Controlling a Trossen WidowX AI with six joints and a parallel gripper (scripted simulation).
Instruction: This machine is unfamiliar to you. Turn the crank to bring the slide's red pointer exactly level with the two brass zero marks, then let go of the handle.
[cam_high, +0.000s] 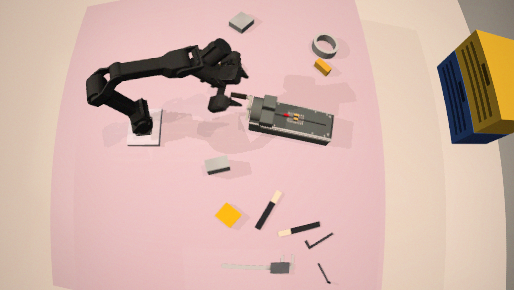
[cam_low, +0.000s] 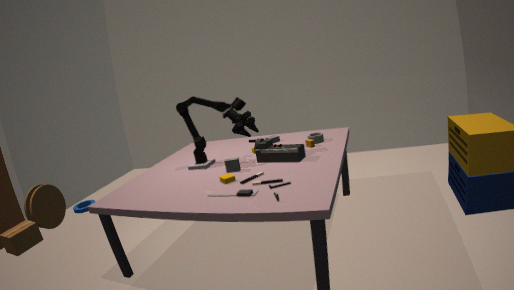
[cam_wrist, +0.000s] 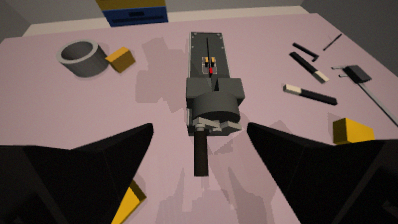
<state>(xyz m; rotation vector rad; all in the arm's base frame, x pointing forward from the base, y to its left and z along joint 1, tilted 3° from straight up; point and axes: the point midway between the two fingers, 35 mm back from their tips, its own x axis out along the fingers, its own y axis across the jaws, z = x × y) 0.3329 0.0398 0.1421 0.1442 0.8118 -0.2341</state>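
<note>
Right now my gripper tip is 40 mm above the dark crank handle and 20 mm past it. Also, from my gripper tip: orange block 290 mm ahead, 140 mm to the left, 130 mm below; red pointer 120 mm ahead, 60 mm to the right, 60 mm below.
</note>
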